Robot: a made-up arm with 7 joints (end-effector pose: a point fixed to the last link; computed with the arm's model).
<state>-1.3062 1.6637 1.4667 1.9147 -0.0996 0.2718 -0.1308</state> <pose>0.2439 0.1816 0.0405 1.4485 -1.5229 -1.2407</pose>
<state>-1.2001 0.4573 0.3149 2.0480 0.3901 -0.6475 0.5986</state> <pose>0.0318 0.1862 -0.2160 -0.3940 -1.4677 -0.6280</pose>
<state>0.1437 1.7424 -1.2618 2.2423 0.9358 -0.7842 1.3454</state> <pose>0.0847 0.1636 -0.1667 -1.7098 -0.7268 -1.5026</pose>
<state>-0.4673 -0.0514 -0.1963 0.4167 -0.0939 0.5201 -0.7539</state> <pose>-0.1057 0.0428 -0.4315 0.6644 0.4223 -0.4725</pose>
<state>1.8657 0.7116 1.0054 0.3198 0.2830 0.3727 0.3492</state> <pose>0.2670 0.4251 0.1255 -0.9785 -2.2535 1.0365</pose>
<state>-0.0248 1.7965 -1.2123 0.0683 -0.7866 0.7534 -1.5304</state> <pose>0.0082 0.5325 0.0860 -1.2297 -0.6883 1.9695</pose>
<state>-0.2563 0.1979 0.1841 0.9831 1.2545 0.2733 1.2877</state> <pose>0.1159 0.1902 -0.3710 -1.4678 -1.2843 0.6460</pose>
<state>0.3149 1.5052 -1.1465 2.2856 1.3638 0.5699 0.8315</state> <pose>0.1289 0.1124 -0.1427 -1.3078 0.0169 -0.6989</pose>
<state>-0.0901 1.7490 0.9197 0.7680 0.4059 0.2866 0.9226</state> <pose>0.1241 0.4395 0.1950 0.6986 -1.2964 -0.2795</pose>
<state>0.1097 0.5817 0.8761 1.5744 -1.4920 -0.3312 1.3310</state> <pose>0.1673 0.3583 -0.0453 0.7912 0.0021 -1.0084</pose>
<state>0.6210 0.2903 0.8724 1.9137 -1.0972 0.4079 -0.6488</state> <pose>0.1603 0.2933 0.0382 2.3289 -1.0735 1.1410</pose>
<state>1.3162 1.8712 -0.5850 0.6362 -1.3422 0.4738 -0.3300</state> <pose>-0.0086 0.4980 0.1312 2.4869 0.8475 -0.2570</pose>
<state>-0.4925 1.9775 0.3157 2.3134 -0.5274 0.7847 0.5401</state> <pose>0.1868 0.0931 -0.0251 1.4789 -0.5510 -1.8653</pose>
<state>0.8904 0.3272 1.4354 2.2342 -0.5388 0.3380 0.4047</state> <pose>0.0036 0.2870 0.0315 1.5393 -1.8457 1.1657</pose>
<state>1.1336 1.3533 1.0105 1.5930 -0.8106 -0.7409 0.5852</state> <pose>-0.0933 0.3248 0.1914 2.7718 -1.0571 -0.4601</pose>
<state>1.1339 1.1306 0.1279 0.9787 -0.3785 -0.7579 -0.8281</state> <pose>0.1990 0.4082 0.1360 -1.8082 2.2289 -0.2660</pose>
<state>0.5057 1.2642 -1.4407 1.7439 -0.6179 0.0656 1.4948</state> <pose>0.1653 0.1638 -0.2321 -0.3019 0.8205 -2.1149</pose>
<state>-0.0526 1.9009 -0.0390 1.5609 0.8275 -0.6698 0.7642</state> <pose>0.2545 0.2835 0.0443 0.1040 -1.2944 -1.7547</pose>
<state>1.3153 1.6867 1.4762 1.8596 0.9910 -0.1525 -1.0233</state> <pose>-0.2401 0.1885 0.0863 0.0282 1.3478 -0.7048</pose>
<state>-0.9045 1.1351 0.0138 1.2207 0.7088 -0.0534 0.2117</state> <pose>0.0523 0.3497 -0.2600 0.2006 -0.4632 -0.3648</pose>
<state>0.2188 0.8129 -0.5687 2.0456 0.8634 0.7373 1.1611</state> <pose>0.2166 0.0665 -0.1042 -1.4333 -0.4314 -1.1368</pose>
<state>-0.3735 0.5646 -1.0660 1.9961 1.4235 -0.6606 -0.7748</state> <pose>0.0333 -0.0312 -0.2193 -0.4848 -0.5041 0.9375</pose>
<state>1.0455 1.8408 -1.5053 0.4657 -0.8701 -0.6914 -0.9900</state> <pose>-0.0012 0.5287 0.0092 1.5918 -0.4353 -1.7025</pose>
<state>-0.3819 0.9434 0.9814 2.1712 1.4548 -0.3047 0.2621</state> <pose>0.1459 0.2364 0.0532 -0.3805 -2.5793 -0.2395</pose>
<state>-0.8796 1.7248 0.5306 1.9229 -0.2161 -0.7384 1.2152</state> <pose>0.2350 0.1823 -0.0703 -0.1672 0.0248 -2.7780</pose>
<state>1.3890 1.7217 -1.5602 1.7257 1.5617 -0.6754 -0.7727</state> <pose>0.2181 0.2857 -0.0374 0.4693 -1.9591 0.7818</pose>
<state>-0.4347 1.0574 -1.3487 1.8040 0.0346 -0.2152 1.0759</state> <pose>-0.0689 0.0945 -0.2766 -1.7238 0.1454 -1.4922</pose>
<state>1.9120 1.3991 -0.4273 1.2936 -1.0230 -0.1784 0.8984</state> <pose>0.0634 0.3368 0.2566 1.9485 -0.6502 -0.6004</pose>
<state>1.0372 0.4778 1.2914 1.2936 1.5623 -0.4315 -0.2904</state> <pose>0.1505 0.4174 -0.0112 0.7517 1.4454 -1.7145</pose>
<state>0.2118 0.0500 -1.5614 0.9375 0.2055 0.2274 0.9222</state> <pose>0.0781 -0.1002 -0.3543 -1.1713 0.0926 -1.6116</pose>
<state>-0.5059 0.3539 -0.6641 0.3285 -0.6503 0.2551 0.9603</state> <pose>-0.1536 0.1914 -0.4093 -0.6476 1.1259 -1.0203</pose>
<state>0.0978 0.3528 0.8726 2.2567 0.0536 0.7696 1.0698</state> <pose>0.1238 0.2405 0.0222 0.0441 -1.5956 -0.3822</pose>
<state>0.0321 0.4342 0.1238 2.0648 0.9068 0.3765 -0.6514</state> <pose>0.2222 0.1454 -0.0580 -0.0384 -1.5314 0.5855</pose>
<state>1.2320 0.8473 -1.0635 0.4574 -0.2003 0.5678 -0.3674</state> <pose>0.3553 0.3430 -0.0679 1.7292 -0.5373 -0.3553</pose>
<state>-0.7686 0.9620 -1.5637 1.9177 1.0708 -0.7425 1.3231</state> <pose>-0.1810 0.0465 -0.1896 -2.2976 -0.4396 0.1261</pose>
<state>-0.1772 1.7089 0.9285 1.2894 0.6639 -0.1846 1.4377</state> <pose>0.1832 0.3297 0.2006 0.3353 -1.2317 -1.5802</pose>
